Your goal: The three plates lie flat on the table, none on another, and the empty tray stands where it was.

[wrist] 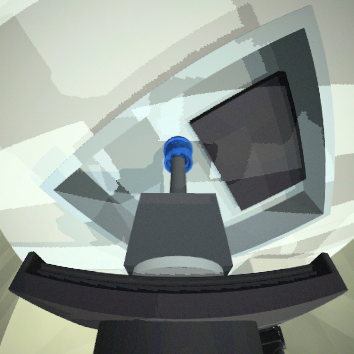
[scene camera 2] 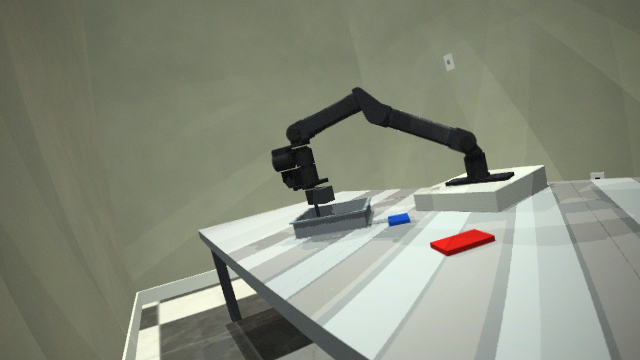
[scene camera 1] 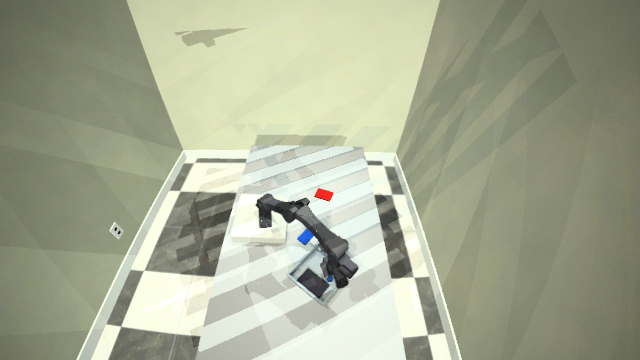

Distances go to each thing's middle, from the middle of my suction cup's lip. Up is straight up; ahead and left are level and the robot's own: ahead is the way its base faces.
Scene:
The grey tray [scene camera 2: 307, 224] is 40 mm behind my suction cup, 30 mm to the left of it and 10 mm above it. From my suction cup the other things lie so: red plate [scene camera 2: 464, 241] (70 mm ahead, 540 mm to the left, 10 mm below); black plate [wrist: 253, 138] (90 mm behind, 10 mm to the right).

